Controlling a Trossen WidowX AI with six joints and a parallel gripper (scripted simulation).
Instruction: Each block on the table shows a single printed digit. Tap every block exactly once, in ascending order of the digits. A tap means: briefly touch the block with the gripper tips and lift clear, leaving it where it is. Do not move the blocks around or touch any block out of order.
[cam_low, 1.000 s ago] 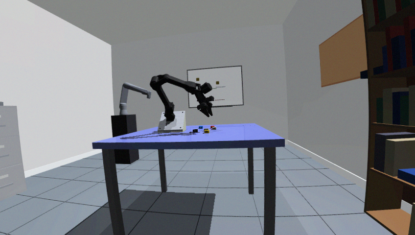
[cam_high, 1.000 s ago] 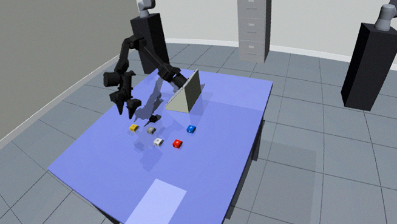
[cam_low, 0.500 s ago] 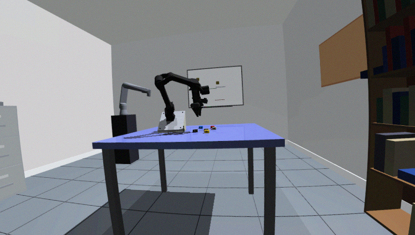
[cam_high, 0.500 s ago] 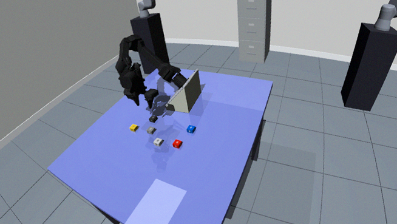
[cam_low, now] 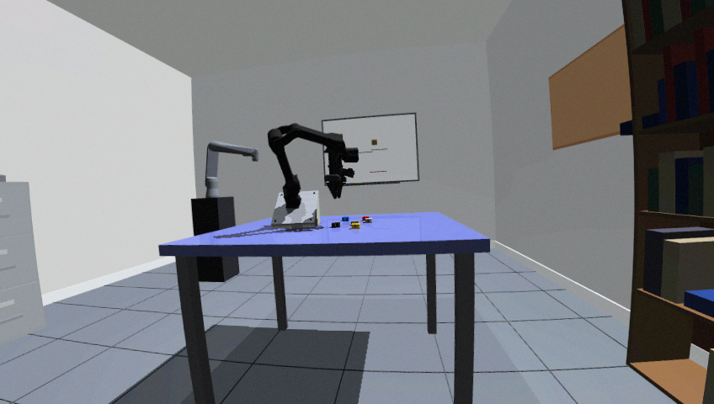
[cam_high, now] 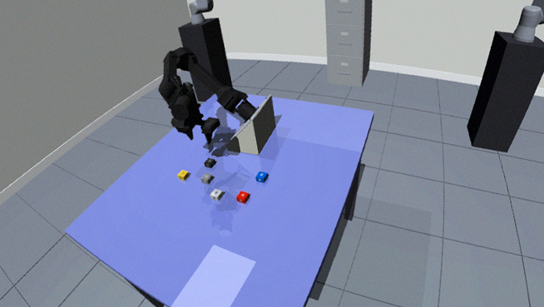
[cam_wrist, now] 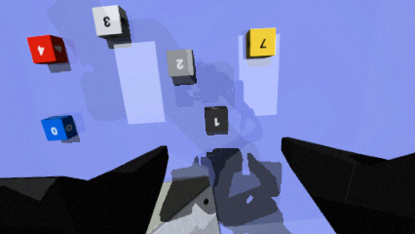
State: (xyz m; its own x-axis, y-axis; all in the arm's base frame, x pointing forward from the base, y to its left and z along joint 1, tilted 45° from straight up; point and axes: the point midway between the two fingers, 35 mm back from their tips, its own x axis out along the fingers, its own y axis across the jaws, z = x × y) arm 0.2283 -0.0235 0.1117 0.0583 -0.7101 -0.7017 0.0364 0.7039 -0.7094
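Right now my gripper tip is 230 mm to the right of the blue block 0 and 110 mm above it. The rest, counted from my gripper tip: yellow block (80 mm ahead, 70 mm to the right, 110 mm below); grey block 2 (70 mm ahead, 40 mm to the left, 110 mm below); dark block 1 (10 mm behind, 110 mm below).
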